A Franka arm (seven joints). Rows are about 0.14 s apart.
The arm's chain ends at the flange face. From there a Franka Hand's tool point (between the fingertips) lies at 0.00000 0.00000 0.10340 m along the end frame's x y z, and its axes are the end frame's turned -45 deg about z.
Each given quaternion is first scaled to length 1.
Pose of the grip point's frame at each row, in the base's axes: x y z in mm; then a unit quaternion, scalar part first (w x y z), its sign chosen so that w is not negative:
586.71 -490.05 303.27 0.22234 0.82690 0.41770 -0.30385
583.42 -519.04 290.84 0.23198 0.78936 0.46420 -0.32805
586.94 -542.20 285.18 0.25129 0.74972 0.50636 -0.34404
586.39 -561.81 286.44 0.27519 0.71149 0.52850 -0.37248
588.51 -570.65 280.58 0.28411 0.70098 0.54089 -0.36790
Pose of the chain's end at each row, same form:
619.46 -425.78 377.35 0.32169 0.92380 0.06946 -0.19564
614.70 -449.68 360.86 0.33986 0.90691 0.12679 -0.21430
613.97 -467.21 351.04 0.36382 0.88643 0.18091 -0.22169
611.12 -480.61 345.49 0.39678 0.85958 0.21599 -0.23882
610.06 -488.31 339.30 0.40327 0.85461 0.23146 -0.23117

